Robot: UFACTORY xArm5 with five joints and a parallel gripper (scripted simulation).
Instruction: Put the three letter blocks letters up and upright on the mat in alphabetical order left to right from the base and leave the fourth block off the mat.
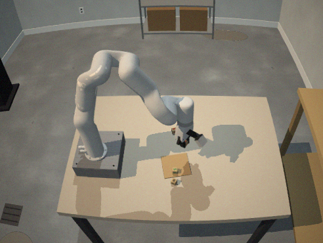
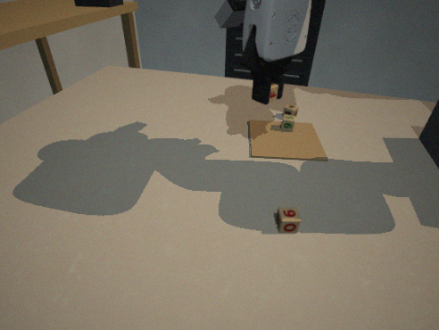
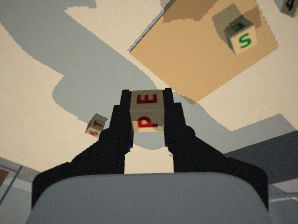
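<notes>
The tan mat lies 120 mm below my hand, 60 mm to the right of it and 50 mm behind it. Also, from my hand: green-marked block (110 mm below, 100 mm to the right, 60 mm behind); red-marked block (180 mm to the left, 110 mm below, 40 mm behind).
</notes>
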